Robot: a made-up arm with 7 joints.
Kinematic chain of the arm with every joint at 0, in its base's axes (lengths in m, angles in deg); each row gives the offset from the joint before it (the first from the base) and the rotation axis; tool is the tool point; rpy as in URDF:
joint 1: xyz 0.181 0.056 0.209 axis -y
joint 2: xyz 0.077 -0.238 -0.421 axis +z
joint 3: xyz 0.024 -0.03 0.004 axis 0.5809 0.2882 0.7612
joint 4: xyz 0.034 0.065 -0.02 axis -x
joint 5: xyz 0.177 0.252 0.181 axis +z
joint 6: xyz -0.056 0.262 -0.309 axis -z
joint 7: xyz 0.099 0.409 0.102 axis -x
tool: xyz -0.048 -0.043 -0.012 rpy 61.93 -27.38 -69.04
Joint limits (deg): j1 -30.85..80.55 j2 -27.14..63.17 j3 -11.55..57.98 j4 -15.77..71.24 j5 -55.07..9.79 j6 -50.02..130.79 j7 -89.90..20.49
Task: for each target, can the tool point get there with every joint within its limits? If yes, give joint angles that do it. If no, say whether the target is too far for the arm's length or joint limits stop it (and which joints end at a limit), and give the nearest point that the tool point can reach.
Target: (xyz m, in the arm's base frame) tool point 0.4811 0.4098 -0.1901
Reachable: yes | joints 66.10 52.37 52.54 22.16 -39.91 83.70 -18.09
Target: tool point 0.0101 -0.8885 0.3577
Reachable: no: joint limits stop it (at a limit: joint 2, joint 3, joint 5, joint 6, joint 7) | nearest point -0.1408 -0.5808 0.4890 | short by 0.367 m
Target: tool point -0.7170 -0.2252 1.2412
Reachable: no: joint limits stop it (at a limit: joint 1, joint 2, joint 3, joint 7) | nearest point -0.4503 -0.1498 0.7091 | short by 0.600 m
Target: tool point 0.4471 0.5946 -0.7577
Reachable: yes | joints 16.51 2.08 42.81 64.04 -25.09 -9.11 -30.80
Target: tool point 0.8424 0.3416 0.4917
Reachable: yes | joints 70.91 -1.20 30.44 23.18 -25.36 92.18 -13.29
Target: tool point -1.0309 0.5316 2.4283
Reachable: no: too far | nearest point -0.3540 0.1056 0.7377 | short by 1.870 m
